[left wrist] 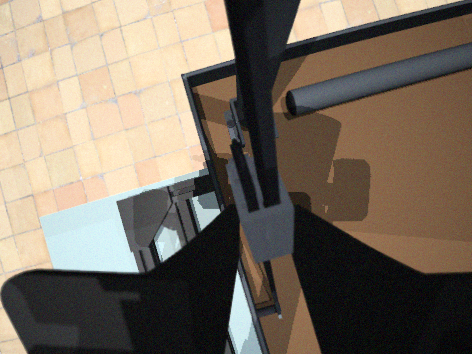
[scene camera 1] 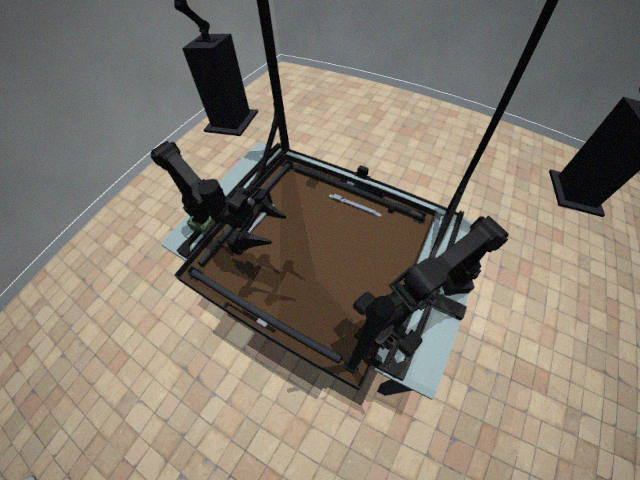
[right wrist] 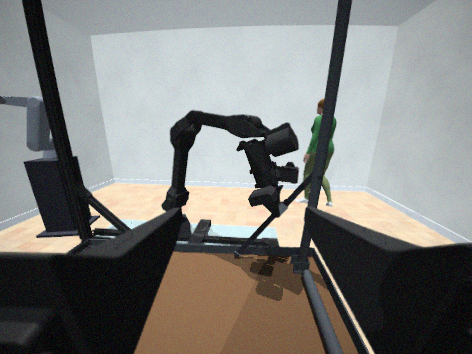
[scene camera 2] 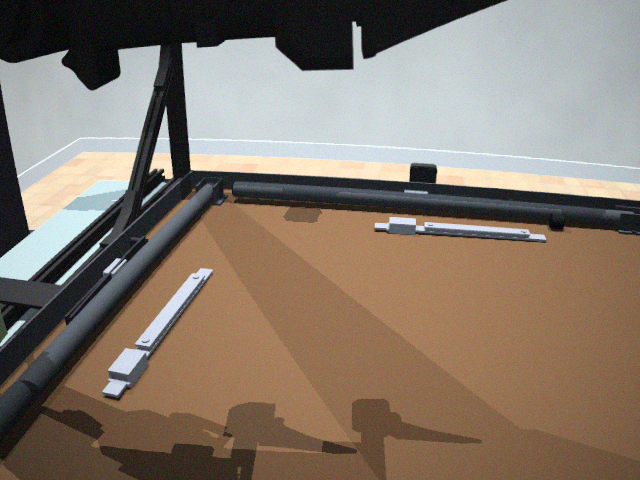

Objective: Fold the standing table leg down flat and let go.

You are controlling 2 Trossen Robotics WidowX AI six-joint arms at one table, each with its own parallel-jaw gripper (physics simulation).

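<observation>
The standing table leg point(scene camera 1: 361, 343) point(left wrist: 255, 75) point(right wrist: 322, 145) rises dark and upright from the near-right corner of the upturned table top point(scene camera 1: 330, 248). A thin brace point(right wrist: 257, 232) slants between leg and table rim. My left gripper point(scene camera 1: 385, 338) point(left wrist: 263, 214) is shut on a grey block point(left wrist: 270, 232) on that brace, beside the leg. In scene camera 1 the arm partly hides this spot. My right gripper point(scene camera 1: 277, 228) point(right wrist: 244, 213) is open and empty above the picture-left part of the table top, far from the leg.
Three folded legs lie along the front point(scene camera 1: 266, 315), left point(scene camera 2: 134, 276) and back edges point(scene camera 2: 361, 199). Silver bars lie at the back point(scene camera 1: 356, 204) point(scene camera 2: 465, 230) and left point(scene camera 2: 173, 310). Two tall black posts point(scene camera 1: 271, 77) point(scene camera 1: 498, 116) rise behind. The front leg's free end point(left wrist: 310, 101) is near the standing leg's corner.
</observation>
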